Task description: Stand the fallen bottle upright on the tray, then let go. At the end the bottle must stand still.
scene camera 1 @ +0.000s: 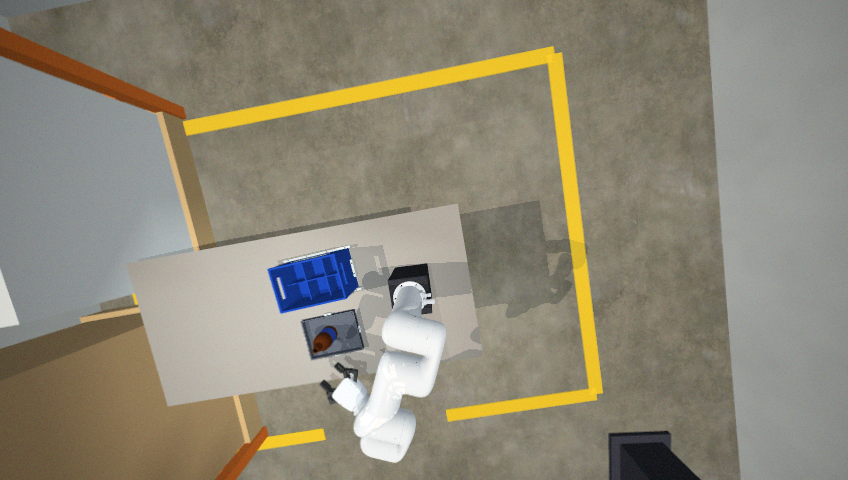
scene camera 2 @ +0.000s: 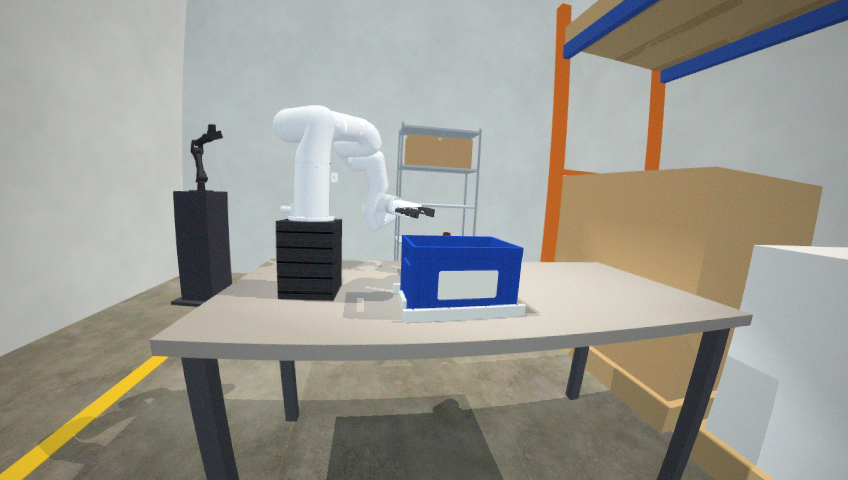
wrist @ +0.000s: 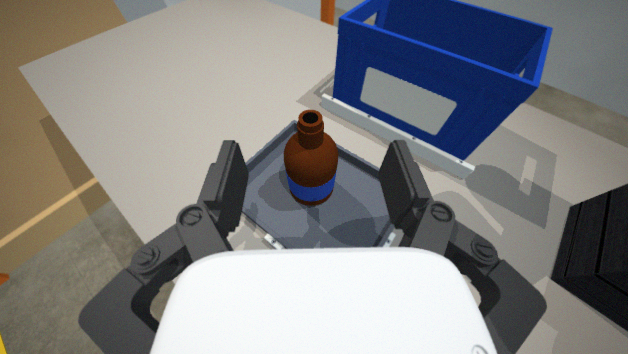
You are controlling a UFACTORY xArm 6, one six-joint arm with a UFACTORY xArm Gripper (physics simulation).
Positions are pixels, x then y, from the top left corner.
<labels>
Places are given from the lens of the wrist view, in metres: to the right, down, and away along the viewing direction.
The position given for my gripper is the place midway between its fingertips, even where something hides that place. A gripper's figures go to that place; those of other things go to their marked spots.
my gripper (wrist: 314,157): 0.00, -0.01, 0.13
brown bottle (wrist: 310,156): 0.00, -0.02, 0.25
blue crate (wrist: 449,80): 0.19, -0.13, 0.29
grey tray (wrist: 355,216): 0.07, 0.06, 0.34
The marked spots on the brown bottle and the grey tray are 0.14 m apart.
</labels>
